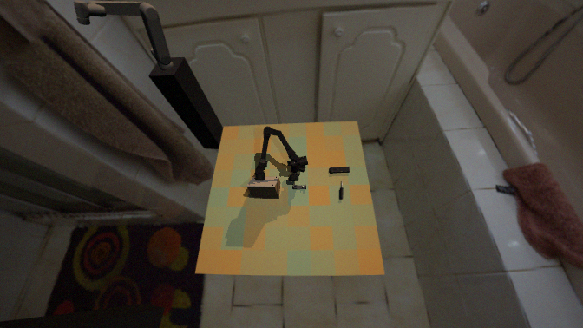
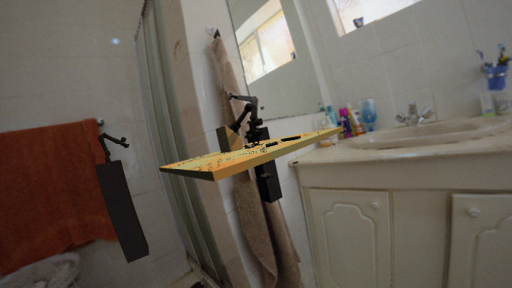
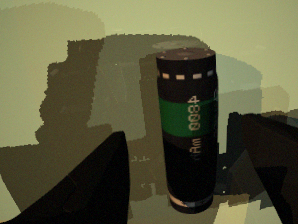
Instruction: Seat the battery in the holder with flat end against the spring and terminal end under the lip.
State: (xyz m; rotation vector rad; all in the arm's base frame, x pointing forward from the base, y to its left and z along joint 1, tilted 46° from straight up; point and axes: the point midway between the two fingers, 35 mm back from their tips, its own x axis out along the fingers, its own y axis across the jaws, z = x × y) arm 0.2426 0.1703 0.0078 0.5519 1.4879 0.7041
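Right now the battery is right at my gripper tip. From my gripper tip the other things lie so: flat black block: 360 mm ahead, 70 mm to the left.
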